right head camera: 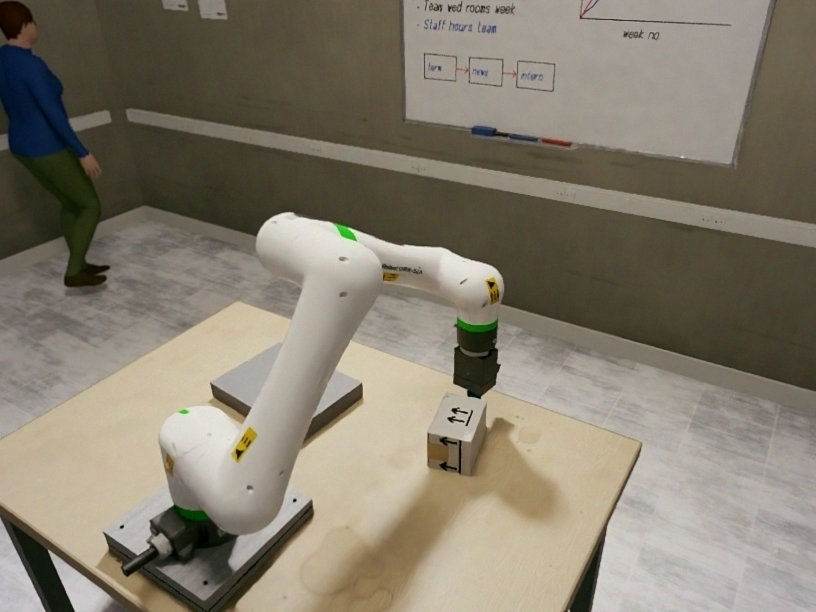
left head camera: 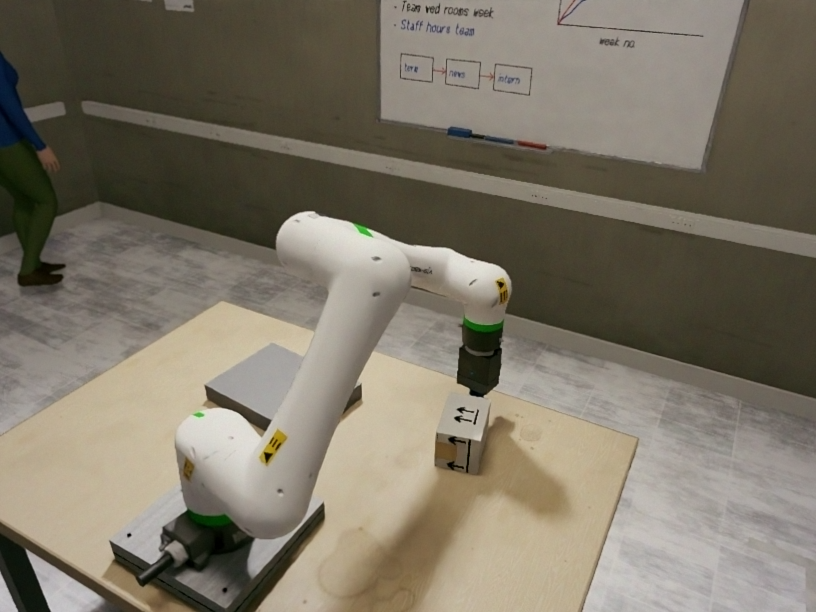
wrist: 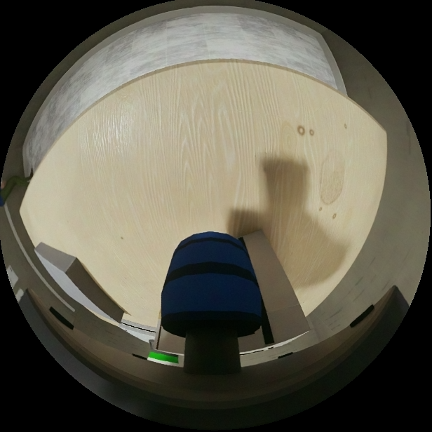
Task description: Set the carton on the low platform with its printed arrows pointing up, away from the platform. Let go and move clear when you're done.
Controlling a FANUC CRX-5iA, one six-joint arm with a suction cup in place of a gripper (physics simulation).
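Where they show: arm's base, origin of the base link: (left head camera: 223,523).
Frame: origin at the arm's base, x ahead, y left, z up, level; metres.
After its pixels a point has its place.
Note:
The pale grey carton (left head camera: 460,434) @(x 0.445, y -0.263, z 0.055 m) (right head camera: 454,436) @(x 0.446, y -0.271, z 0.055 m) rests on the table, right of the platform. The printed arrows on its top and front faces point left, sideways, and a tan patch shows on its front face. In the wrist view the carton (wrist: 280,285) is partly hidden behind the cup. The low grey platform (left head camera: 253,378) @(x 0.357, y 0.308, z 0.001 m) (right head camera: 240,382) @(x 0.314, y 0.323, z 0.002 m) (wrist: 90,285) stands apart, with no carton on it. My suction cup (left head camera: 475,394) (right head camera: 473,394) (wrist: 212,280) points down at the carton's far top edge. Its lip is hidden, so I cannot tell whether it holds the carton.
The arm's base plate (left head camera: 290,527) (right head camera: 280,520) @(x 0.085, y -0.108, z -0.004 m) stands at the table's near left, and the upper arm passes in front of the platform. The table's right corner lies beyond the carton. A person (left head camera: 23,177) (right head camera: 49,131) stands on the floor at the far left.

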